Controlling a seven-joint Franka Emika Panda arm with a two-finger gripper.
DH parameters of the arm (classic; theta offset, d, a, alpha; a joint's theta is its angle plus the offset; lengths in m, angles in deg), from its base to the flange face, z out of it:
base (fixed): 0 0 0 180
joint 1: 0 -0.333 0 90
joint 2: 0 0 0 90
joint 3: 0 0.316 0.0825 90
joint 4: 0 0 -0.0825 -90
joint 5: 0 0.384 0 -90
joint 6: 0 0 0.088 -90
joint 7: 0 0.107 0 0
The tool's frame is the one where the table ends.
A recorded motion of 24 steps. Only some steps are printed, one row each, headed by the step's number.
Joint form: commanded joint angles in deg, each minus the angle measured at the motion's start. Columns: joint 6, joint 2, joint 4, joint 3, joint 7, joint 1, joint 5.
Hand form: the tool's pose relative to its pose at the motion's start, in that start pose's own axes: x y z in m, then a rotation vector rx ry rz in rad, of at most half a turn. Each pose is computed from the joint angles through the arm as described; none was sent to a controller.
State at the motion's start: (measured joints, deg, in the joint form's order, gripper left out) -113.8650 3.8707 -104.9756 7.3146 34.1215 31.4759 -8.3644
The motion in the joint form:
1: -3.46 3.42 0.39 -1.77 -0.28 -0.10 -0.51
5: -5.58 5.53 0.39 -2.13 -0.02 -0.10 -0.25
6: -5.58 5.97 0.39 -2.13 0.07 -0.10 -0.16
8: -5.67 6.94 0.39 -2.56 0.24 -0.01 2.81
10: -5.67 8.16 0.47 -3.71 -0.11 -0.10 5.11
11: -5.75 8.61 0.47 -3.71 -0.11 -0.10 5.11
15: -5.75 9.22 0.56 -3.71 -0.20 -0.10 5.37
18: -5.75 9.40 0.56 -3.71 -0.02 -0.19 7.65
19: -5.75 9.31 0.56 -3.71 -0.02 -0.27 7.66
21: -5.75 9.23 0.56 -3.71 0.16 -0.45 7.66
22: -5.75 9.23 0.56 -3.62 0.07 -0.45 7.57
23: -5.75 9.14 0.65 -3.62 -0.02 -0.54 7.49
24: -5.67 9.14 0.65 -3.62 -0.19 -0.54 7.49
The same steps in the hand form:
1: 0.0184 0.0054 0.0299 -0.0005 0.0057 0.0137
5: 0.0244 0.0030 0.0498 0.0066 0.0010 0.0224
6: 0.0245 0.0023 0.0545 0.0047 -0.0068 0.0239
8: 0.0260 0.0033 0.0655 0.0335 -0.0455 0.0597
10: 0.0303 0.0094 0.0794 0.0486 -0.0811 0.0900
11: 0.0303 0.0088 0.0842 0.0458 -0.0869 0.0895
15: 0.0305 0.0077 0.0901 0.0452 -0.0972 0.0896
18: 0.0291 0.0049 0.0917 0.0723 -0.1185 0.1116
19: 0.0287 0.0043 0.0906 0.0733 -0.1172 0.1104
21: 0.0279 0.0026 0.0895 0.0740 -0.1160 0.1105
22: 0.0275 0.0019 0.0894 0.0734 -0.1154 0.1066
23: 0.0275 0.0011 0.0876 0.0742 -0.1119 0.1030
24: 0.0273 0.0011 0.0877 0.0736 -0.1130 0.0999

